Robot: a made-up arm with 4 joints.
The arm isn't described. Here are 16 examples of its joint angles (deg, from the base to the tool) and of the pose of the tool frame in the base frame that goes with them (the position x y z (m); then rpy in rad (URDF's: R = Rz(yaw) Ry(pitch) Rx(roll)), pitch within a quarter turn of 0, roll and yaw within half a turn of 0).
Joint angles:
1: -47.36 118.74 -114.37 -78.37
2: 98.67 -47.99 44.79 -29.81
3: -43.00 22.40 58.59 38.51
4: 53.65 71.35 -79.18 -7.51
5: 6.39 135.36 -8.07 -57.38
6: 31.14 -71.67 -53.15 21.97
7: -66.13 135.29 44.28 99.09
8: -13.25 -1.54 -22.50 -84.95
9: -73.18 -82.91 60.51 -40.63
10: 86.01 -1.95 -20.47 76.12
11: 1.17 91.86 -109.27 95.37
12: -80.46 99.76 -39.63 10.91
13: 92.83 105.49 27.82 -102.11
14: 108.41 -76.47 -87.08 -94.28
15: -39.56 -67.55 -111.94 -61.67
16: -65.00 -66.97 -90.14 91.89
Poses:
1: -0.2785 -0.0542 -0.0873 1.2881 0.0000 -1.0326
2: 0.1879 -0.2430 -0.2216 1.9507 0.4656 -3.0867
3: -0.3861 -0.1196 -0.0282 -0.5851 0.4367 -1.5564
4: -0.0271 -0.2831 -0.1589 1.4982 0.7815 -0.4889
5: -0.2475 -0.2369 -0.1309 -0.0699 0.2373 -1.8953
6: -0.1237 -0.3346 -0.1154 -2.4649 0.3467 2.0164
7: -0.2667 0.0028 0.0091 -2.6081 0.0473 -0.8261
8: -0.3165 -0.2406 -0.0099 -2.9522 0.0540 1.1215
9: -0.3722 0.0600 -0.0688 2.0385 0.4261 0.6288
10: 0.1227 -0.2716 -0.2236 0.5206 0.5370 -0.1419
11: -0.2518 -0.2904 -0.1094 1.4789 -0.1100 3.0463
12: -0.2919 0.0767 -0.0611 0.6213 -0.5450 3.0204
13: 0.0547 -0.2336 -0.1441 -1.4937 1.0249 -1.9519
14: 0.2364 -0.1731 -0.2081 -0.9708 -0.7818 1.1986
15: -0.3673 -0.1693 -0.0206 -1.7164 0.0570 -0.5901
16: -0.3082 0.0191 -0.0470 -0.9153 0.4850 1.9406
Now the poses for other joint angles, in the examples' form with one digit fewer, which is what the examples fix.
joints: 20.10 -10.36 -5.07 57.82
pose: -0.191 -0.339 -0.148 0.326 0.823 -1.053
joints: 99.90 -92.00 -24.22 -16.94
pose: 0.178 -0.226 -0.197 2.915 -0.596 -3.053
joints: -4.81 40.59 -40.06 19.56
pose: -0.269 -0.238 -0.094 0.340 0.637 -2.005
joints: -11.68 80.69 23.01 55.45
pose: -0.310 -0.249 -0.039 -0.883 -0.567 -1.123
